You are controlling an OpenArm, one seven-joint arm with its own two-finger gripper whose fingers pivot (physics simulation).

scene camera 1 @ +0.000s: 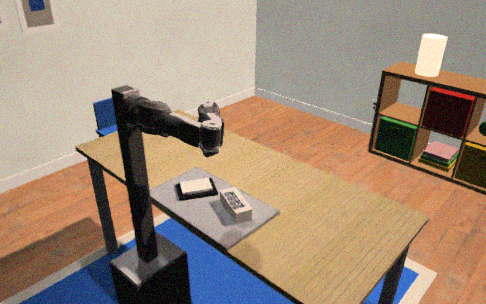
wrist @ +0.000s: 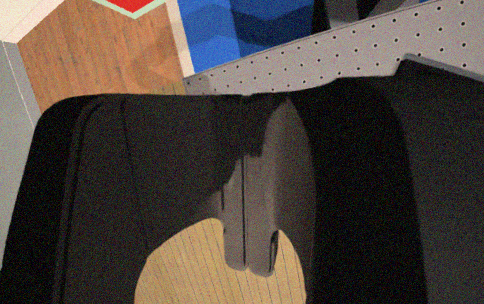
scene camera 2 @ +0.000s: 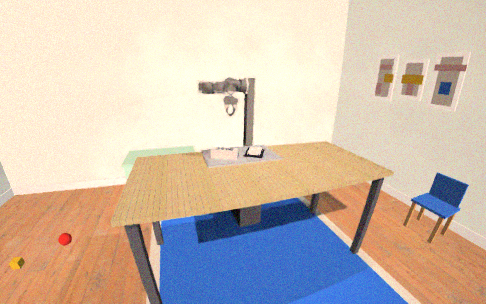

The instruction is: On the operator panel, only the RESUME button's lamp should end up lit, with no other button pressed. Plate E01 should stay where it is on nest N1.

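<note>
The operator panel (scene camera 1: 237, 205) (scene camera 2: 224, 154) is a pale box with dark buttons on its top, standing on the grey board (scene camera 1: 197, 214) (scene camera 2: 270, 157). Its button labels and lamps are too small and grainy to read, so I cannot tell which lamp is lit. A white plate (scene camera 1: 196, 186) (scene camera 2: 255, 150), which I take for E01, lies flat on the black nest (scene camera 1: 182, 196) beside the panel. My gripper (scene camera 2: 230, 114) (wrist: 256, 181) is shut and empty, its two fingers together. It hangs high above the board. The panel and the plate do not show in the wrist view.
The board, with its rows of holes in the wrist view (wrist: 375, 46), lies on the wooden table (scene camera 1: 320, 215) (scene camera 2: 200, 187). The arm's dark column (scene camera 1: 135, 185) (scene camera 2: 249, 115) stands at the table's edge beside the board. A blue chair (scene camera 2: 448, 192) and shelf unit (scene camera 1: 421, 107) stand away from the table.
</note>
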